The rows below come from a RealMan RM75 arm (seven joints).
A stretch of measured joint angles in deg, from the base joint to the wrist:
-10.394 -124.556 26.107 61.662 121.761 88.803 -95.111
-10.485 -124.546 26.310 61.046 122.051 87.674 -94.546
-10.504 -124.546 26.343 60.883 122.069 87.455 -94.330
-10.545 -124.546 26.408 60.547 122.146 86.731 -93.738
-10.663 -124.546 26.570 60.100 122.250 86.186 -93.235
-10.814 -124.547 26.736 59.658 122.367 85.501 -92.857
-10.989 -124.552 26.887 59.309 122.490 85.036 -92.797
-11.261 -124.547 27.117 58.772 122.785 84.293 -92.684
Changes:
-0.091 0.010 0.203 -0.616 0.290 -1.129 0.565
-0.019 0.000 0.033 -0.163 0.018 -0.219 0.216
-0.041 0.000 0.065 -0.336 0.077 -0.724 0.592
-0.118 0.000 0.162 -0.447 0.104 -0.545 0.503
-0.151 -0.001 0.166 -0.442 0.117 -0.685 0.378
-0.175 -0.005 0.151 -0.349 0.123 -0.465 0.060
-0.272 0.005 0.230 -0.537 0.295 -0.743 0.113

